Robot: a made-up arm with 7 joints.
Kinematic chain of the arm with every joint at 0, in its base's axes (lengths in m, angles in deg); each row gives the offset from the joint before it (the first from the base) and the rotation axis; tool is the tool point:
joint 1: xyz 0 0 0 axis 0 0.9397 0.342
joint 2: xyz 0 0 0 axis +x
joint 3: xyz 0 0 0 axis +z
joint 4: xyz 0.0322 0 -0.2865 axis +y
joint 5: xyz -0.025 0 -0.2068 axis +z
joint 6: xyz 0 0 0 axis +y
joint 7: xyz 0 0 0 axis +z
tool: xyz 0 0 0
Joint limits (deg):
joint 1: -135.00..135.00
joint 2: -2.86..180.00
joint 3: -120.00..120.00
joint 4: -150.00..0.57
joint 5: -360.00..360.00
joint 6: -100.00..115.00
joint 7: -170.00..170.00
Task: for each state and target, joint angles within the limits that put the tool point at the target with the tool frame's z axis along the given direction. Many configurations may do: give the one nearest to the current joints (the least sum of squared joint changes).
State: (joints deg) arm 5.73 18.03 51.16 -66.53 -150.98 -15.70 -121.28
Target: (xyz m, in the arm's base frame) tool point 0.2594 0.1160 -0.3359 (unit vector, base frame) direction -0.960 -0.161 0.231
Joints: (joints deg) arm -6.87 14.84 7.60 -69.36 -148.60 -1.76 -121.28
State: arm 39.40 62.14 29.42 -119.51 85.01 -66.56 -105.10
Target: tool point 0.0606 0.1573 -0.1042 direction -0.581 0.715 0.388
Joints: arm 51.34 96.48 -7.26 -149.88 74.68 -14.19 -105.10
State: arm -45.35 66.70 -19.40 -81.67 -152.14 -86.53 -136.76
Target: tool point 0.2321 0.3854 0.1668 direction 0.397 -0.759 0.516
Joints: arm -57.94 94.02 -22.92 -43.59 -165.68 -100.00 -136.76
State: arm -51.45 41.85 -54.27 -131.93 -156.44 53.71 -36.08
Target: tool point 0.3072 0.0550 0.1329 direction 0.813 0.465 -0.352
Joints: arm -67.32 63.01 -23.58 -108.78 -153.59 75.19 -36.08
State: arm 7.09 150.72 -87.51 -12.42 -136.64 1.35 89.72
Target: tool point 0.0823 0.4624 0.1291 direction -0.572 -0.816 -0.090
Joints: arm -23.18 116.37 -62.80 -36.08 -113.89 11.06 89.72
